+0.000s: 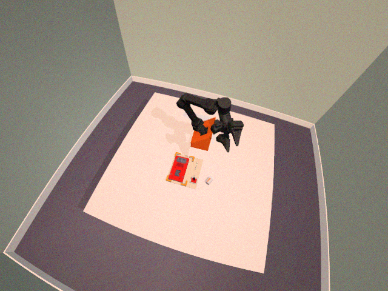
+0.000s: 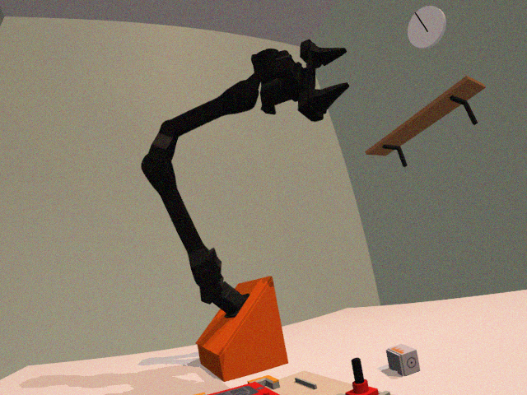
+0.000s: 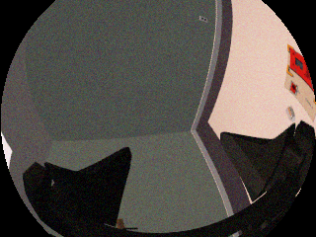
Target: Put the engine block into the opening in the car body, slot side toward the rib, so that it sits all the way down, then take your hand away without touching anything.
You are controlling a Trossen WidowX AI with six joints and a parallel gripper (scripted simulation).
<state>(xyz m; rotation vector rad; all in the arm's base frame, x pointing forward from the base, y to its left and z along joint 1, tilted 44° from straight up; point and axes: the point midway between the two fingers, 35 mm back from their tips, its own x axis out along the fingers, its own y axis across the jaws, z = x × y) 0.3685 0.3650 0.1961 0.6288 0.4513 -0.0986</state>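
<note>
Now: the grey engine block 40 mm behind my gripper tip, 40 mm to the right of it and 530 mm below it.
</note>
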